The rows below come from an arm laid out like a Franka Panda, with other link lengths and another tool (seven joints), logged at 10 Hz.
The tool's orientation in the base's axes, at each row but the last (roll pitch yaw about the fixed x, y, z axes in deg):
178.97 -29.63 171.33
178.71 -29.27 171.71
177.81 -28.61 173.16
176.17 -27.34 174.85
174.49 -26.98 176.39
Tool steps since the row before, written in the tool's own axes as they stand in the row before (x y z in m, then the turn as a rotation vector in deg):
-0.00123 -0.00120 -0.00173 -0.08 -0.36 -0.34
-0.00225 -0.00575 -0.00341 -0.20 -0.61 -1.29
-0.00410 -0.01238 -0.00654 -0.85 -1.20 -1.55
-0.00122 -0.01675 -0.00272 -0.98 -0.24 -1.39
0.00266 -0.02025 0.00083 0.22 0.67 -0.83
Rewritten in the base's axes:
0.00171 -0.00151 0.00088 0.18 -0.40 0.25
0.00269 -0.00628 0.00176 0.70 -0.75 1.02
0.00495 -0.01331 0.00336 1.31 -1.42 0.91
0.00029 -0.01699 0.00086 1.46 -0.47 0.77
-0.00488 -0.01981 -0.00126 0.24 0.57 0.89

